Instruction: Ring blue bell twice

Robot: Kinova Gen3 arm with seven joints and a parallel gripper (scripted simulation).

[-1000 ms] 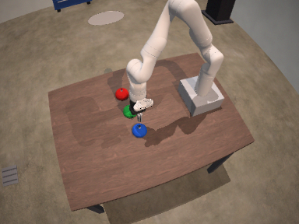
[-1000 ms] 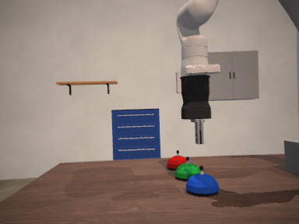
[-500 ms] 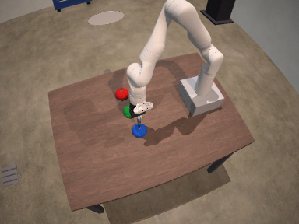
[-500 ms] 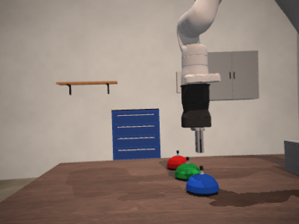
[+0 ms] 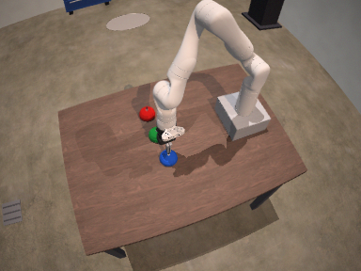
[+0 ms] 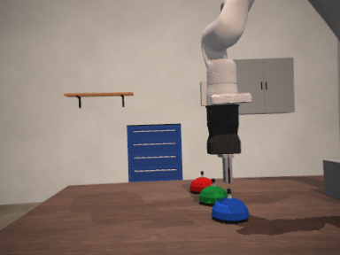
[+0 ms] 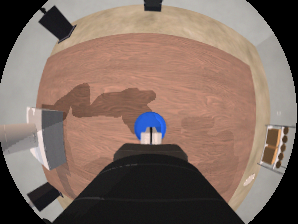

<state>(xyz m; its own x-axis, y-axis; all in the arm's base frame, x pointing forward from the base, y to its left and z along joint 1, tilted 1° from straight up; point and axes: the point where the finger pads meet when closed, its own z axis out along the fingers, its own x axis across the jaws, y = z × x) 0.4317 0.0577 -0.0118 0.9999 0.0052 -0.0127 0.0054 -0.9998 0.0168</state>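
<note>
My gripper is now 6 cm above the blue bell. The rest, counted from my hand: red bell (27 cm to the right, 6 cm below); green bell (14 cm to the right, 6 cm below).
</note>
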